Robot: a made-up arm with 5 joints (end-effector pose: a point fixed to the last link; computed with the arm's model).
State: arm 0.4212 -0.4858 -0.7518 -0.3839 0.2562
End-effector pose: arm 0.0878 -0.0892 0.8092 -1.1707 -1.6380 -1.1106
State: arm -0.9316 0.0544 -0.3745 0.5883 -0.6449
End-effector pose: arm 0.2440 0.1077 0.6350 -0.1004 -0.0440 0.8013
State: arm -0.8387 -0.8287 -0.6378 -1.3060 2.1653
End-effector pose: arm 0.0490 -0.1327 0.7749 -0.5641 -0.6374 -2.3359
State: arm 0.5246 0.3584 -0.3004 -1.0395 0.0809
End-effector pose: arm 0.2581 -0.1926 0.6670 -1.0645 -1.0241 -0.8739
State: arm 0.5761 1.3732 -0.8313 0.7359 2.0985
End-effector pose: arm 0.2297 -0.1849 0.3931 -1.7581 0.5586 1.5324
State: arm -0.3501 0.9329 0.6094 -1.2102 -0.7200
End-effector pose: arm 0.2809 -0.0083 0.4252 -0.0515 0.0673 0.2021
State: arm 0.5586 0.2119 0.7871 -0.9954 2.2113
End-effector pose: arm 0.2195 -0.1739 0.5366 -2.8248 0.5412 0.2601
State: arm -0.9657 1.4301 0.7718 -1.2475 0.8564
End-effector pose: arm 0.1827 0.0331 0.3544 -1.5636 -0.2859 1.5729
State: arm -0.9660 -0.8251 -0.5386 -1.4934 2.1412
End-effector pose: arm 0.0666 -0.1304 0.7693 -0.4041 -0.6250 -2.2465
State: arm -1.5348 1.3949 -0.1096 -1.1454 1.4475
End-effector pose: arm 0.1389 0.2057 0.3876 -1.5345 -1.8407 1.1560
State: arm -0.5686 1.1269 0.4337 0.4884 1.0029
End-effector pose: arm 0.1841 -0.0197 0.3955 -1.2826 0.9685 2.0995
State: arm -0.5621 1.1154 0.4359 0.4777 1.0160
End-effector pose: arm 0.1856 -0.0194 0.3960 -1.2915 0.9420 2.0954
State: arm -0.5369 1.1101 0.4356 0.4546 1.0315
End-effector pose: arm 0.1874 -0.0211 0.3953 -1.2924 0.9143 2.0738
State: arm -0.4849 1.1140 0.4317 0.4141 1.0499
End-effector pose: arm 0.1893 -0.0258 0.3929 -1.2831 0.8869 2.0262
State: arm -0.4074 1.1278 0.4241 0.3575 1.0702
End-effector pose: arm 0.1911 -0.0334 0.3889 -1.2656 0.8633 1.9525
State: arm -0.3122 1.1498 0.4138 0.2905 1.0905
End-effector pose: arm 0.1919 -0.0434 0.3838 -1.2436 0.8472 1.8595
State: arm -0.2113 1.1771 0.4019 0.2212 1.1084
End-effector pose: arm 0.1913 -0.0544 0.3782 -1.2207 0.8402 1.7586
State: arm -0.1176 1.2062 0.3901 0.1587 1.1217
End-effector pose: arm 0.1893 -0.0648 0.3729 -1.1984 0.8424 1.6637
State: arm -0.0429 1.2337 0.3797 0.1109 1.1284
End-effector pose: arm 0.1863 -0.0730 0.3684 -1.1772 0.8518 1.5878
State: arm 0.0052 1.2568 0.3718 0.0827 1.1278
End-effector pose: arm 0.1832 -0.0782 0.3651 -1.1571 0.8656 1.5392
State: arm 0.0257 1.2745 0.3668 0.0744 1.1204
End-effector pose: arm 0.1805 -0.0803 0.3630 -1.1383 0.8820 1.5194
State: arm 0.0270 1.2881 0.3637 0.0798 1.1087
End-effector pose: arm 0.1783 -0.0804 0.3618 -1.1209 0.8997 1.5195
